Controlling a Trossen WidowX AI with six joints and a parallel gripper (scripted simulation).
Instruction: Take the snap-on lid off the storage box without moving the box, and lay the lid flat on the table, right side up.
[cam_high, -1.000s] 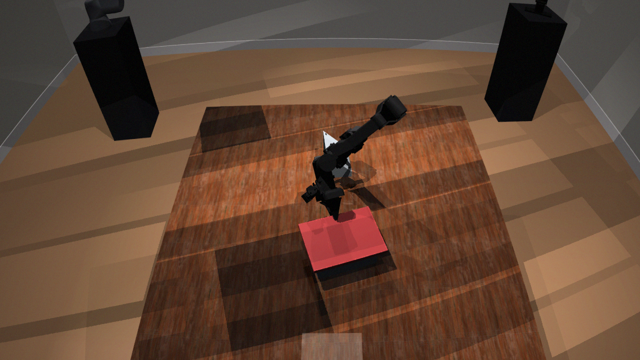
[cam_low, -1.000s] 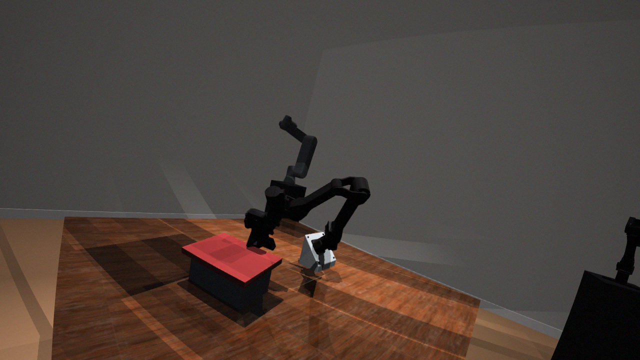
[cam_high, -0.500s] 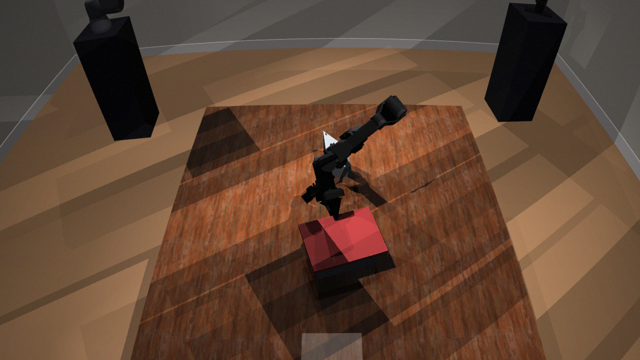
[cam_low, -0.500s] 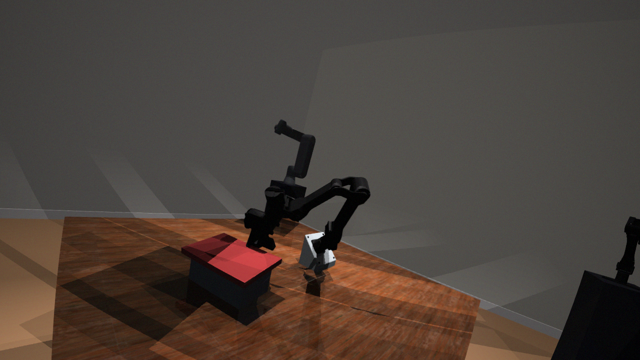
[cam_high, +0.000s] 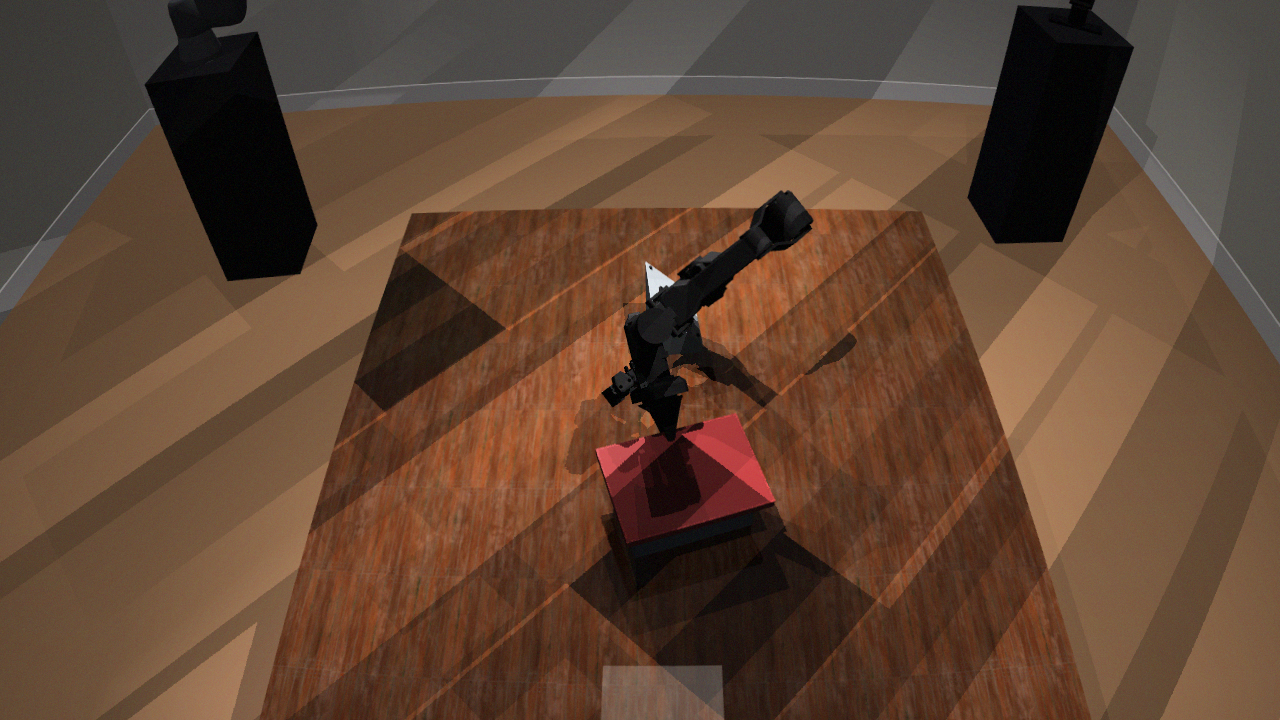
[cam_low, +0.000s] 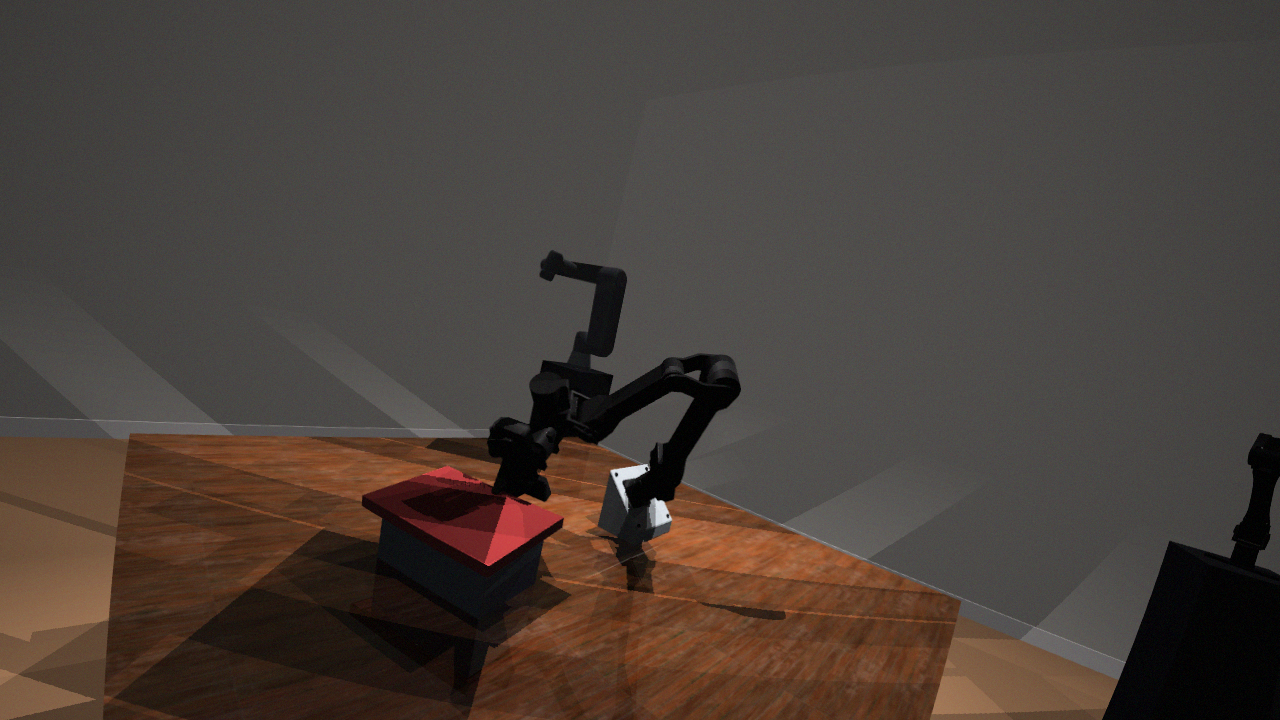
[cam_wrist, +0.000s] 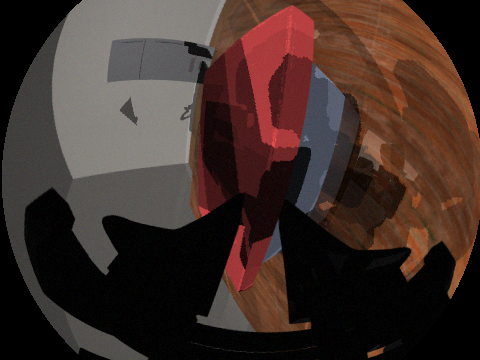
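The red lid is 7 cm ahead of my gripper tip and 2 cm to the left of it. The rest, counted from my gripper tip: storage box 7 cm ahead, 6 cm below, 1 cm to the left.
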